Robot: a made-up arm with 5 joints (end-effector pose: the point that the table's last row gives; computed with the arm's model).
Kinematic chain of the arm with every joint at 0, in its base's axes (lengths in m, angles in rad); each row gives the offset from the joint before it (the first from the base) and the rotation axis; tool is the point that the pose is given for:
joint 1: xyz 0 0 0.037 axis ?
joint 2: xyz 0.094 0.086 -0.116 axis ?
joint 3: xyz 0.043 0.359 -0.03 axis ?
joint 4: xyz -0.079 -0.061 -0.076 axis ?
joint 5: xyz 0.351 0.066 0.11 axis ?
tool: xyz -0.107 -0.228 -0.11
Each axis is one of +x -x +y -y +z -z.
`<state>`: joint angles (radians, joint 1 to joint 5).
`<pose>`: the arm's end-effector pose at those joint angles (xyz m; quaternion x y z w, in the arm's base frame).
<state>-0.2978 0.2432 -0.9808 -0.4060 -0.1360</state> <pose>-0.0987 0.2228 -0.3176 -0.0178 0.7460 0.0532 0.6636</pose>
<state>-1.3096 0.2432 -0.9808 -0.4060 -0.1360</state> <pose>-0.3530 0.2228 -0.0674 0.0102 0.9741 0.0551 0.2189</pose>
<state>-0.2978 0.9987 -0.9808 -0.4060 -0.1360</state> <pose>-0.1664 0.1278 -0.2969 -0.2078 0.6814 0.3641 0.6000</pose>
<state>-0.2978 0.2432 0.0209 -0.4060 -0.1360</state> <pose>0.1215 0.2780 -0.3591 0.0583 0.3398 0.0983 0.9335</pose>
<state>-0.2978 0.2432 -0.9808 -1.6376 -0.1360</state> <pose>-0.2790 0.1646 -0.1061 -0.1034 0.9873 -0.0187 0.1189</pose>
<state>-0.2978 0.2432 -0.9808 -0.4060 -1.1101</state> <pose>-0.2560 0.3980 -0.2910 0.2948 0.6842 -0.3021 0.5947</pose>
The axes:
joint 1: -y
joint 2: +z
joint 3: -y
joint 4: -y
joint 5: -x

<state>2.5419 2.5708 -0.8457 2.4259 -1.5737</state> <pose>0.1074 -0.2869 -0.1670 -0.4072 0.4271 0.7766 0.2207</pose>
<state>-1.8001 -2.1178 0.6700 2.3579 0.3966</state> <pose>-0.3841 0.2204 -0.1877 -0.6473 -0.4049 0.5827 0.2783</pose>
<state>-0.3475 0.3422 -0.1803 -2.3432 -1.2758</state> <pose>-0.4092 0.3554 -0.0634 -0.0420 0.8315 -0.5179 0.1966</pose>
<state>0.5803 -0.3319 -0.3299 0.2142 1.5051</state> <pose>0.2620 0.2392 0.3375 -0.6149 -0.0596 -0.2685 0.7391</pose>
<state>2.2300 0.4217 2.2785 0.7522 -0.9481</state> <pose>0.0576 0.3476 -0.0519 0.3167 0.3377 -0.3899 0.7960</pose>
